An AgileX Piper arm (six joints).
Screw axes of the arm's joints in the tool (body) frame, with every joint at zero. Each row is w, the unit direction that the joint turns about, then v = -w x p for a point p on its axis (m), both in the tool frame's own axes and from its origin. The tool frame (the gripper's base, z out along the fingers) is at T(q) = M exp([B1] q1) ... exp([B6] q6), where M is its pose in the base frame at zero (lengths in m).
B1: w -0.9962 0 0.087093 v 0 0.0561 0
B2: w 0 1 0 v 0.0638 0 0.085
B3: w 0 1 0 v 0.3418 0 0.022
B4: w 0 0 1 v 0 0 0
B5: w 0 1 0 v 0.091 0 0
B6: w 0 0 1 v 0 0 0
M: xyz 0.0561 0 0.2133 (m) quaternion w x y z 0.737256 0 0.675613 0
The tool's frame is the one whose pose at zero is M.
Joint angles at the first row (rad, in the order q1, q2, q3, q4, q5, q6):
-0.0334, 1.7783, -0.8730, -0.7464, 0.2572, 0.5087
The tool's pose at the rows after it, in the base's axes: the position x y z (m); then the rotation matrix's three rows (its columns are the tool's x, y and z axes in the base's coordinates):
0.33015, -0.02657, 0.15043; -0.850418, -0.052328, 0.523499; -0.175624, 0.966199, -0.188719; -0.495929, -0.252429, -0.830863
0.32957, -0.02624, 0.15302; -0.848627, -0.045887, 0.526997; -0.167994, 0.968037, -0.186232; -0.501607, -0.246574, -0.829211
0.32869, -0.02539, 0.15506; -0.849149, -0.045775, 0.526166; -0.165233, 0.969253, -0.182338; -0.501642, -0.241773, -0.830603
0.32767, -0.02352, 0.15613; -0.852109, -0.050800, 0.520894; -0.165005, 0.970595, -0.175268; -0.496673, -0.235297, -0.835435
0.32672, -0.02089, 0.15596; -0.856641, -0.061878, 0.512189; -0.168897, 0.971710, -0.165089; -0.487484, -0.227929, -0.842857
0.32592, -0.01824, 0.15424; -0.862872, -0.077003, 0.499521; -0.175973, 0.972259, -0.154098; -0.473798, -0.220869, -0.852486
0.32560, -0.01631, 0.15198; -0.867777, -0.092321, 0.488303; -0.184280, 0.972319, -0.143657; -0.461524, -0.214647, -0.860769
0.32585, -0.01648, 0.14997; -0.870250, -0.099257, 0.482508; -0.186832, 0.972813, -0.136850; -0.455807, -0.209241, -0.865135
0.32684, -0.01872, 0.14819; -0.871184, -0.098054, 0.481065; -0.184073, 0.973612, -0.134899; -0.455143, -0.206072, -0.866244
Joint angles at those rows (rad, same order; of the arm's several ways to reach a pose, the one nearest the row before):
-0.0332, 1.7699, -0.8740, -0.7320, 0.2591, 0.5068
-0.0330, 1.7613, -0.8740, -0.7125, 0.2611, 0.4954
-0.0313, 1.7536, -0.8740, -0.6809, 0.2665, 0.4677
-0.0270, 1.7482, -0.8740, -0.6374, 0.2742, 0.4277
-0.0209, 1.7464, -0.8740, -0.5878, 0.2820, 0.3791
-0.0150, 1.7494, -0.8739, -0.5387, 0.2897, 0.3280
-0.0115, 1.7551, -0.8744, -0.4969, 0.2937, 0.2814
-0.0143, 1.7613, -0.8752, -0.4693, 0.2914, 0.2499
-0.0228, 1.7688, -0.8775, -0.4565, 0.2850, 0.2335

